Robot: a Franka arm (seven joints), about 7 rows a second.
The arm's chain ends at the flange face. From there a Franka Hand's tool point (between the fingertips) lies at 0.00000 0.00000 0.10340 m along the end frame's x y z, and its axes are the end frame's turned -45 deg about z.
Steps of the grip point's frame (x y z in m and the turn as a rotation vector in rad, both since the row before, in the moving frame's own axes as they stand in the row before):
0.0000 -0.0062 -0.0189 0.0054 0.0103 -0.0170
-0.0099 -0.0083 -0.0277 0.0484 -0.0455 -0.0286
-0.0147 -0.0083 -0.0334 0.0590 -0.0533 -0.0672
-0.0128 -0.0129 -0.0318 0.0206 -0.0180 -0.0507
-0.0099 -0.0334 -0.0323 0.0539 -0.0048 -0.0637
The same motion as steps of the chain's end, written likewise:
-0.0047 -0.0032 -0.0189 0.0111 0.0035 -0.0170
-0.0060 0.0012 -0.0275 0.0021 -0.0664 -0.0286
-0.0081 0.0047 -0.0331 0.0040 -0.0794 -0.0672
-0.0153 0.0000 -0.0318 0.0018 -0.0273 -0.0507
-0.0262 -0.0132 -0.0321 0.0347 -0.0415 -0.0637

